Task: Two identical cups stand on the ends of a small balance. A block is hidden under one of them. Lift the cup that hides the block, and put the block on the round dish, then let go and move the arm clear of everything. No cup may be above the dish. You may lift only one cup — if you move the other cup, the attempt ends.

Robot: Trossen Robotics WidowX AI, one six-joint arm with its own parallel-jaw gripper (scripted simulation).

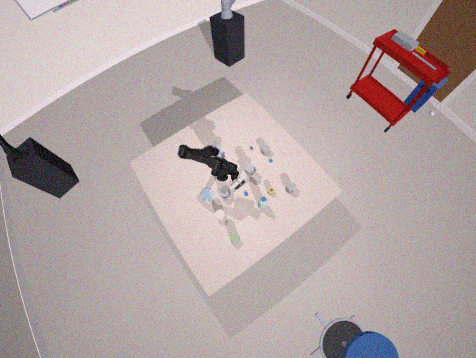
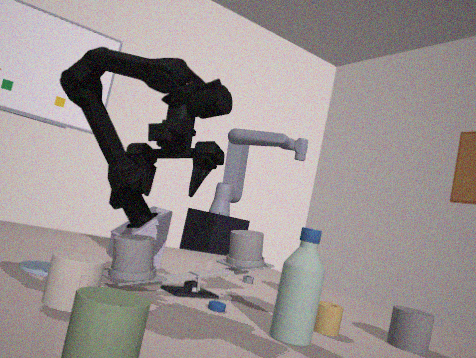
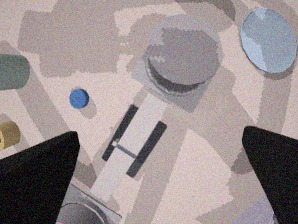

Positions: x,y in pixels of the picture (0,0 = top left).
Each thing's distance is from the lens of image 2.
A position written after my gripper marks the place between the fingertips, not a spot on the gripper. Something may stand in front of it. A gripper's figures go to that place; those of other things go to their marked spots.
my gripper (image 2: 168,196): 0.82 m
cream cylinder (image 2: 69,271): 0.60 m
